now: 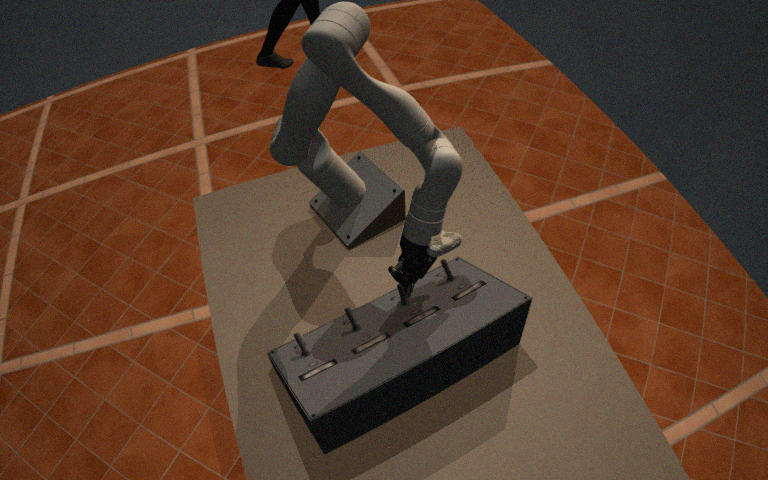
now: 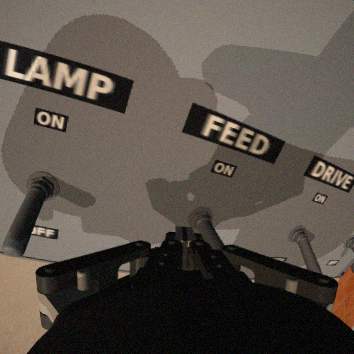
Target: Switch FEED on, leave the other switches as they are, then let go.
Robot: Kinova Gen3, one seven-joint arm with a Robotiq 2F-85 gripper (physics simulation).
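Frame: origin at the arm's base, x ahead, y left, z up, level; centimetres.
Where they show: gripper, fingertip midpoint: [image 1: 404, 295] [image 2: 182, 237]; arm's base at its link origin: [image 1: 350, 192].
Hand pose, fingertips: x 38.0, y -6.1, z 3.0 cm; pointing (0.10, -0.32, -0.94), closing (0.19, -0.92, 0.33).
Things, the pixels of their centre, and the offset from my fingertips. "spot": a spot on its surface instead. Level surfaces: height alone.
- FEED switch lever at a spot on its surface: [image 2: 212, 234] spot: dx +1.2, dy -0.9, dz +2.9 cm
- LAMP lever at the middle of its body: [image 2: 26, 216] [image 1: 446, 268] dx +0.0, dy +10.9, dz +2.1 cm
- DRIVE lever at the middle of its body: [image 2: 308, 254] [image 1: 351, 317] dx +0.4, dy -13.1, dz +2.1 cm
- fourth lever at a spot on its surface: [image 1: 300, 344] spot: dx +1.1, dy -25.3, dz +2.3 cm
- dark switch box at the middle of its body: [image 2: 250, 157] [image 1: 399, 346] dx +9.2, dy -6.9, dz -2.7 cm
- tan mat at its surface level: dz -9.2 cm
The FEED switch lever [image 2: 212, 234] leans away from its ON label [image 2: 223, 169], toward the robot's side of the box; its tip is hidden behind the gripper. My gripper [image 2: 182, 237] [image 1: 403, 297] is shut with nothing between its fingers. Its fingertips are right beside the FEED lever, on the LAMP side, low over the panel; contact cannot be made out. The LAMP lever [image 2: 25, 217] [image 1: 447, 270] leans to its OFF label [image 2: 45, 232]. The DRIVE lever [image 2: 306, 251] [image 1: 352, 319] leans away from its ON label [image 2: 320, 198]. A fourth lever [image 1: 300, 344] stands at the box's far left.
The dark switch box [image 1: 419, 373] stands on a tan mat [image 1: 572, 396]. The LAMP lever is the neighbour on one side of the gripper, the DRIVE lever on the other. The arm's wedge base [image 1: 379, 183] is behind the box. A dark figure's legs [image 1: 277, 33] show at the back.
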